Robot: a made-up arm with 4 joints.
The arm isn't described. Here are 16 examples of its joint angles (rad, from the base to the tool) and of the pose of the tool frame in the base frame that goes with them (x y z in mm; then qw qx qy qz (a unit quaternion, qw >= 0)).
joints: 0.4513 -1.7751 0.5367 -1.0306
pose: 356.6 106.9 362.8 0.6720 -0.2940 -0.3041 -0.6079
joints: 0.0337 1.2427 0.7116 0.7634
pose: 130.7 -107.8 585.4 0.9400 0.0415 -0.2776 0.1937
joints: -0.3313 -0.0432 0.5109 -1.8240
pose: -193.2 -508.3 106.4 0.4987 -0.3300 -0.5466 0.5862
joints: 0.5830 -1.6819 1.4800 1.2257
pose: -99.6 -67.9 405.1 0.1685 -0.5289 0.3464 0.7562
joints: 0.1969 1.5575 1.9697 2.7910
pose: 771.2 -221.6 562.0 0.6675 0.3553 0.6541 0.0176
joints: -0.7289 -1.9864 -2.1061 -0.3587
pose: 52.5 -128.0 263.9 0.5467 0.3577 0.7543 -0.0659
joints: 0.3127 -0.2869 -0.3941 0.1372
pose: 307.6 -58.0 416.4 0.9450 -0.2469 -0.1000 -0.1897
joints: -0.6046 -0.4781 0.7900 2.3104
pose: -2.4 -721.3 435.1 0.2928 0.2695 0.3057 -0.8650
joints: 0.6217 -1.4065 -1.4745 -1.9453
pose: -10.6 -265.3 295.8 0.7699 0.1358 -0.4380 0.4438
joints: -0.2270 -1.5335 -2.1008 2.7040
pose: -288.2 -364.8 -68.3 0.2989 0.5468 -0.6799 0.3866
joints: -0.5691 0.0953 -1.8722 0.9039
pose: -190.6 -231.8 -56.8 0.3427 -0.7584 0.5277 0.1702
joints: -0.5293 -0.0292 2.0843 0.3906
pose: -246.7 -299.7 503.4 0.6457 0.3070 -0.5356 -0.4494
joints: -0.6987 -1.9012 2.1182 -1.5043
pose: -180.8 -234.3 49.6 0.1311 -0.9649 -0.1724 -0.1485
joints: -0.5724 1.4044 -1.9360 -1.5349
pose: 154.4 -113.6 473.7 0.2737 0.1158 -0.4460 -0.8443
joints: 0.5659 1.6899 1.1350 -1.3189
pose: 573.5 -393.7 349.0 0.1020 0.0574 0.7859 -0.6072
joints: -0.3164 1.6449 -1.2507 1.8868
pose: 266.8 94.3 -46.4 0.6381 -0.7204 -0.2609 -0.0760
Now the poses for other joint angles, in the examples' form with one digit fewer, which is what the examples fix.
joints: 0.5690 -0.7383 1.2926 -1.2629
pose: 416 -70 148 0.320 -0.487 -0.716 -0.384
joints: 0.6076 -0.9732 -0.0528 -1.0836
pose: 171 13 264 0.816 -0.285 -0.485 -0.133
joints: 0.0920 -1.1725 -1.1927 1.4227
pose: 380 -373 -5 0.420 -0.140 0.665 -0.601
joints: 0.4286 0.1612 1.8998 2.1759
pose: 210 -758 391 0.465 0.872 -0.013 -0.149
